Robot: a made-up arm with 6 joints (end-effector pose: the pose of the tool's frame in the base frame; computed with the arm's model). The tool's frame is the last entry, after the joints. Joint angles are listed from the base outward.
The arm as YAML. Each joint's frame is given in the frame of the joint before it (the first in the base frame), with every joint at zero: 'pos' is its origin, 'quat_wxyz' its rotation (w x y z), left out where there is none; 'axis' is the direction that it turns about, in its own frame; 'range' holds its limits. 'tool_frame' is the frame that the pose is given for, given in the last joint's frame.
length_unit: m
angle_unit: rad
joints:
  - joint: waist
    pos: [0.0, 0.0, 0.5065]
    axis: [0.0, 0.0, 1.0]
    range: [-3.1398, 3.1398]
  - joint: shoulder
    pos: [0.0, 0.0, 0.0]
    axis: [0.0, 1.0, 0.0]
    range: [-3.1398, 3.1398]
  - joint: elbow
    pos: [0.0, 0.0, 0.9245]
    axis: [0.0, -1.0, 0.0]
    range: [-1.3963, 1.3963]
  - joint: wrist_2
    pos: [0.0, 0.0, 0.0]
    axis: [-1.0, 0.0, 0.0]
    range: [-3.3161, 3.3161]
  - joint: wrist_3
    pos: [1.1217, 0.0, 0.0]
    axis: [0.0, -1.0, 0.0]
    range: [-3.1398, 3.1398]
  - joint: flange
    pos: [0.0, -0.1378, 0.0]
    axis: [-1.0, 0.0, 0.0]
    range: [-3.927, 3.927]
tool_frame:
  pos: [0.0, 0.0, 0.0]
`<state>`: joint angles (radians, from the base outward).
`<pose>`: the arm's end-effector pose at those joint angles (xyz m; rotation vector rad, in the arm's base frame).
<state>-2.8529 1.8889 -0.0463 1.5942 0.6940 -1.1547</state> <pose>-0.5810 -0.1759 -0.8798 1.8243 -0.1329 -1.2878</pose>
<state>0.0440 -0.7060 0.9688 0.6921 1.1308 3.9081</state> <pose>-0.7983 -0.1413 2.3165 0.0863 -1.1191 2.1667</pose>
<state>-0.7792 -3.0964 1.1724 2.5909 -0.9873 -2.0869</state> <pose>-0.2434 0.4054 -1.4611 -0.3771 1.4774 -0.6184</pose>
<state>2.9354 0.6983 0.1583 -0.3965 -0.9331 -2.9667</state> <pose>-1.4707 0.4375 0.5923 -0.0437 1.7050 -0.4466</pose>
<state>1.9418 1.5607 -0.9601 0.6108 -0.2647 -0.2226</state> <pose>0.0842 0.0950 -0.2009 2.6343 -1.3947 -0.7502</pose>
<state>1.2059 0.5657 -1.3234 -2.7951 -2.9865 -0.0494</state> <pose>-0.0854 0.1397 0.2363 -1.5549 -1.4493 -0.8404</pose>
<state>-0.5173 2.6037 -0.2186 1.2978 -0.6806 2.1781</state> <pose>-0.4962 0.2396 -0.7655 0.1035 0.3048 -2.9805</pose>
